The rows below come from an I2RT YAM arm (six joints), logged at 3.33 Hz.
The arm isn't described. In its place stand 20 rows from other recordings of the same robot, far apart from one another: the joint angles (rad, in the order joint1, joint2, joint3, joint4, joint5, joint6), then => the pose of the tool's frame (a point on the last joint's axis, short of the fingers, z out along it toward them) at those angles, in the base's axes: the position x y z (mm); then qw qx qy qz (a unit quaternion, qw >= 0).
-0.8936, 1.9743, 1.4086, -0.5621, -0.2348, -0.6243 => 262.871, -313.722, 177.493, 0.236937, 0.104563, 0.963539, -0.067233
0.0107, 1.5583, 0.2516, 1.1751, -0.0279, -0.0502 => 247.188, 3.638, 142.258, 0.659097, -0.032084, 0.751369, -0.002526
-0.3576, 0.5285, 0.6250, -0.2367, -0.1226, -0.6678 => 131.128, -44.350, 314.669, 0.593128, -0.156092, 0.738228, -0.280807
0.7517, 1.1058, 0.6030, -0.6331, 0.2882, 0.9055 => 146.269, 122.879, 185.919, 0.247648, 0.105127, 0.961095, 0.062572
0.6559, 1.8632, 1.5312, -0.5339, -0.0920, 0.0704 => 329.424, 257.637, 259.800, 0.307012, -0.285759, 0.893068, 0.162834
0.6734, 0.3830, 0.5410, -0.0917, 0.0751, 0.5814 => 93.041, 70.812, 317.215, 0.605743, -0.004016, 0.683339, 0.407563
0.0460, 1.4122, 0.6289, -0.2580, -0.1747, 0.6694 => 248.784, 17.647, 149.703, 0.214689, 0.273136, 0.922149, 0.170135
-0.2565, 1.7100, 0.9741, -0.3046, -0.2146, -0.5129 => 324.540, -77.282, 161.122, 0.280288, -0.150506, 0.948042, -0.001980
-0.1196, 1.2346, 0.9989, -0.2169, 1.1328, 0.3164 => 259.529, -63.660, 324.887, 0.490114, 0.432601, 0.636862, -0.408720
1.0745, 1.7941, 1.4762, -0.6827, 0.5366, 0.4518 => 199.997, 331.118, 263.312, 0.371814, -0.212487, 0.903654, 0.003607
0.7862, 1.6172, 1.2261, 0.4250, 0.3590, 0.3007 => 283.614, 266.367, 342.929, 0.669682, -0.039777, 0.694659, 0.259601
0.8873, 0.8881, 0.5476, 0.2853, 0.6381, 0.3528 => 147.072, 146.997, 287.408, 0.663535, 0.025801, 0.722144, 0.193812
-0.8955, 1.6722, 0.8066, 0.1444, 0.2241, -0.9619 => 201.906, -264.751, 156.694, 0.163683, 0.016004, 0.906439, -0.388999
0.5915, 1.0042, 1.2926, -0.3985, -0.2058, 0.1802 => 165.533, 119.958, 451.491, 0.586014, -0.218398, 0.711394, 0.320637
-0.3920, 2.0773, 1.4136, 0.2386, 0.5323, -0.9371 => 430.572, -197.547, 197.521, 0.275347, -0.080949, 0.819221, -0.496496
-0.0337, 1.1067, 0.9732, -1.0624, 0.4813, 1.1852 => 190.623, -22.916, 278.209, 0.279296, 0.582601, 0.756962, -0.097871
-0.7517, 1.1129, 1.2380, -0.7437, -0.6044, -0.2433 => 176.756, -137.535, 380.507, 0.510744, 0.081356, 0.855548, 0.023647
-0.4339, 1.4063, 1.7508, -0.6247, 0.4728, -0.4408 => 255.114, -136.074, 483.925, 0.450426, 0.138179, 0.777182, -0.417147
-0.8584, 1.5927, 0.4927, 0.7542, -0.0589, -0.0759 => 193.392, -220.704, 149.181, 0.523942, 0.296237, 0.762512, -0.237285
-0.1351, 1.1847, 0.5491, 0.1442, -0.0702, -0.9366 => 247.971, -31.186, 209.230, 0.456948, -0.351059, 0.782373, -0.236324
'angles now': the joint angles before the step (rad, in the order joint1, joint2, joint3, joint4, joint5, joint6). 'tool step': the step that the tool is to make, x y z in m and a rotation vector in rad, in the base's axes. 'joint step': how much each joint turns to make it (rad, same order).
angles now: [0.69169 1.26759 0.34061 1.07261 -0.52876 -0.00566]
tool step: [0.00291 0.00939 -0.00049 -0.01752 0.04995 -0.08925]
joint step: [0.03812 0.01504 0.03079 -0.06327 0.12875 0.00412]
